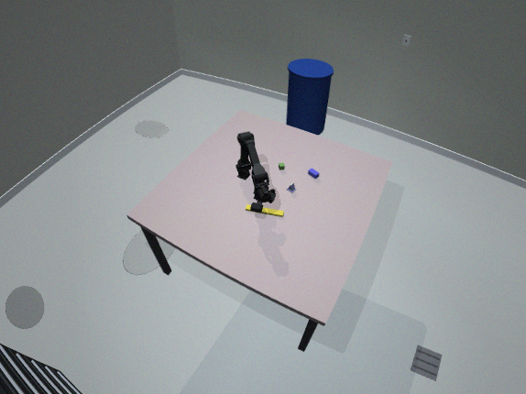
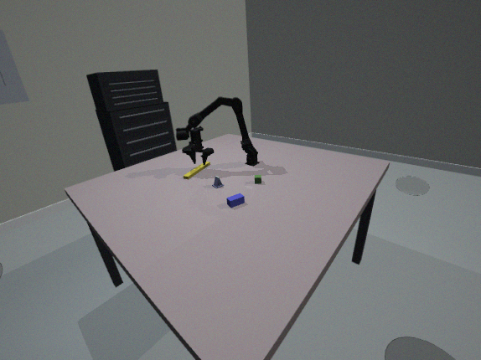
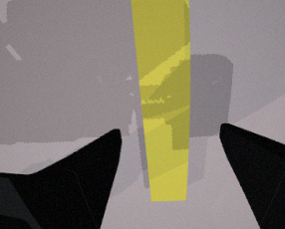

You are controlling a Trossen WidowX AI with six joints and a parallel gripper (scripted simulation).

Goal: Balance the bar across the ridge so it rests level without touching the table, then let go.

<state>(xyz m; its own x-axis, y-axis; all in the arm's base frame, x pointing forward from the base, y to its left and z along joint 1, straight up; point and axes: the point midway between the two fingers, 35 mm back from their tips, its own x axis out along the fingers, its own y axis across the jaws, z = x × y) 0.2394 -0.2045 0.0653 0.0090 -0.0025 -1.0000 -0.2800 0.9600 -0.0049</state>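
Now: gripper tip 30 mm short of the yellow bar, 20 mm above it and 10 mm to the right of it. Round my gripper tip: green cube 390 mm to the left, 60 mm behind, 10 mm below; then blue block 430 mm to the left, 150 mm ahead, 10 mm below.
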